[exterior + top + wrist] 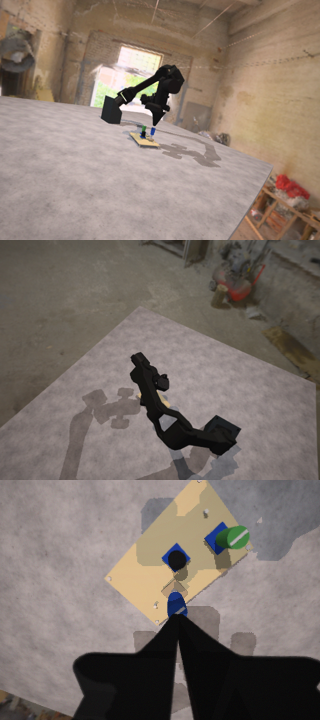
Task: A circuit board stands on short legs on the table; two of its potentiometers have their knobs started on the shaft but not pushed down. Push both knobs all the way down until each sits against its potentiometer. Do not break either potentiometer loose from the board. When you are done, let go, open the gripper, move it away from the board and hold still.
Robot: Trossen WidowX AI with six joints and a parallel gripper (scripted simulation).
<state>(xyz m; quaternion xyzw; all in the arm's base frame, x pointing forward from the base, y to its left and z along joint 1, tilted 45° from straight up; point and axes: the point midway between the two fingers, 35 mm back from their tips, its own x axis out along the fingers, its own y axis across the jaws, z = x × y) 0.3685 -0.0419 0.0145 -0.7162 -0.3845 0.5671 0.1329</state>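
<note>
The blue knob is 20 mm below my gripper tip. Round my gripper tip: potentiometer: 80 mm behind, 50 mm below, 20 mm to the left.
</note>
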